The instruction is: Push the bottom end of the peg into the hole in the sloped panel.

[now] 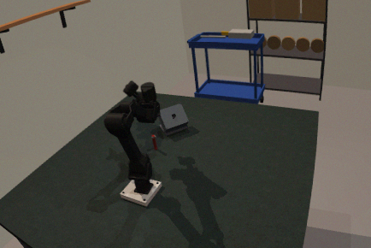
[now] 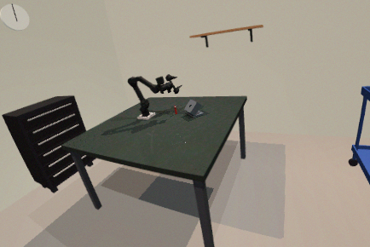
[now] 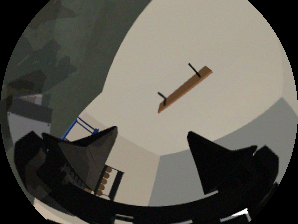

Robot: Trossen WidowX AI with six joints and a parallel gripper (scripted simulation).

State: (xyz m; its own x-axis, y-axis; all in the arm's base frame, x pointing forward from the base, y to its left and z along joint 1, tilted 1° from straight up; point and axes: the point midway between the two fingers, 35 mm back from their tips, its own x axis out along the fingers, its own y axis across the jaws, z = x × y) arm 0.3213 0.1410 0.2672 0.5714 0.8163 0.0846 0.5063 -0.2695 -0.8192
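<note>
The red peg lies 24 cm below my gripper tip, 9 cm to the right of it and 5 cm behind it. The rest, counted from my gripper tip: sloped panel 22 cm below, 13 cm to the right, 13 cm ahead.
</note>
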